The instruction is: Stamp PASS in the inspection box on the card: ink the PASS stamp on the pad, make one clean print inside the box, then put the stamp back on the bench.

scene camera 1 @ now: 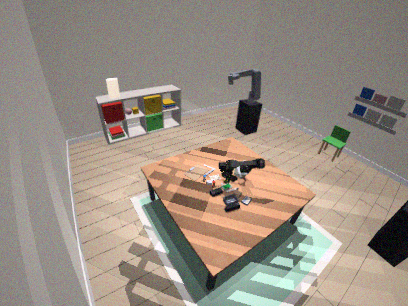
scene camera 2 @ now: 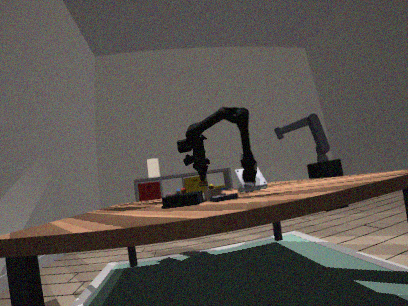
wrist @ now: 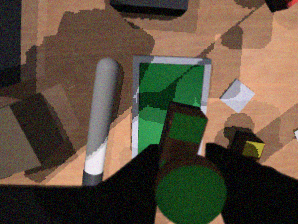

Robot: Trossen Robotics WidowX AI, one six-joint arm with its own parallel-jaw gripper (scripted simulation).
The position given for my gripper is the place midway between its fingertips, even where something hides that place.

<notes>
I see my gripper (wrist: pixel 181 151), a white pen (wrist: pixel 106 73) and a green ink pad (wrist: pixel 157 79).
</notes>
